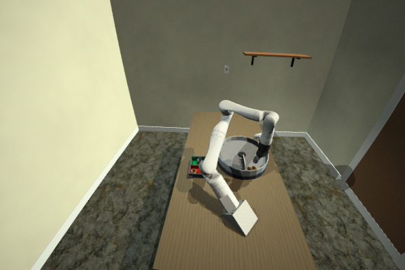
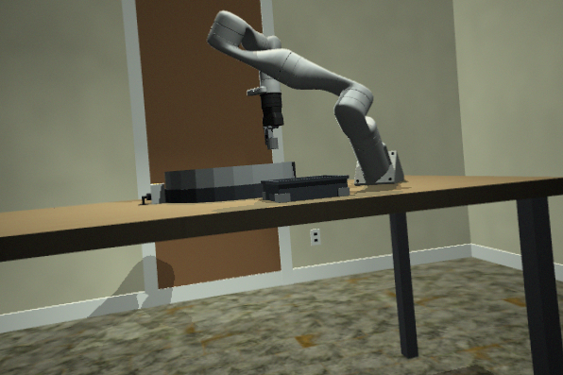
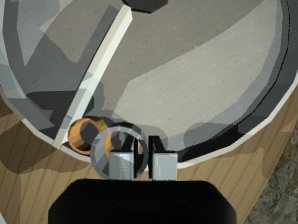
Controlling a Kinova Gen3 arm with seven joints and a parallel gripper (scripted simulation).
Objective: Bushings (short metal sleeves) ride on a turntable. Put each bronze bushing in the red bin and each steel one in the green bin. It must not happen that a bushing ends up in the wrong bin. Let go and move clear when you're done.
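Right now the bin tray is 3 cm behind my hand, 43 cm to the left of it and 16 cm below it. From my hand the other things lie so: grey turntable: 14 cm ahead, 10 cm to the left, 13 cm below.
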